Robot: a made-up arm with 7 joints.
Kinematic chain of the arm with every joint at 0, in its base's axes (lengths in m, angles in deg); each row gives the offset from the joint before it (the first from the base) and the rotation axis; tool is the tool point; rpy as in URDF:
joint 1: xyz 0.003 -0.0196 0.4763 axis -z
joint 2: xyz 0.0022 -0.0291 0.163 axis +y
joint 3: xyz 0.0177 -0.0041 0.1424 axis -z
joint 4: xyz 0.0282 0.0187 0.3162 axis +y
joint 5: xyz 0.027 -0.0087 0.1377 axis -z
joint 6: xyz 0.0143 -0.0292 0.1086 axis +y
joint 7: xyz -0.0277 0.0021 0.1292 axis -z
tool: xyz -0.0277 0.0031 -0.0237 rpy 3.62 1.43 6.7
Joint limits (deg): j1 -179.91..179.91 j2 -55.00..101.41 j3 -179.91..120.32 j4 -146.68..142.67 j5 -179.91..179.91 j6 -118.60..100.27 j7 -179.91..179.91
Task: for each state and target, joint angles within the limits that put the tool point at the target. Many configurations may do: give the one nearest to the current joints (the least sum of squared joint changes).
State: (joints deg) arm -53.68 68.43 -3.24 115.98 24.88 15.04 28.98
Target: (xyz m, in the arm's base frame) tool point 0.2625 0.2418 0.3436
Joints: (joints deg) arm -50.12 77.54 0.12 114.63 24.81 15.69 28.68
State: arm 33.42 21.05 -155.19 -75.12 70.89 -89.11 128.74
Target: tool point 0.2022 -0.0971 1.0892
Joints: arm -8.83 -3.06 -179.91 -86.41 52.16 -102.96 130.49
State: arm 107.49 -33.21 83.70 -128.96 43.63 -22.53 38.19
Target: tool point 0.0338 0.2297 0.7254
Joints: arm 61.54 -51.36 53.89 -131.58 32.99 -22.12 36.34
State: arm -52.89 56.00 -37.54 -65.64 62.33 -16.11 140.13
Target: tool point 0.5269 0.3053 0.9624
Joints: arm -51.91 77.35 -44.51 -61.40 61.95 -13.61 140.56
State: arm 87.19 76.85 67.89 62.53 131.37 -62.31 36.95
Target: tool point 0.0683 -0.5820 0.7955
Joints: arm 58.38 49.10 64.92 62.67 129.88 -73.71 35.25
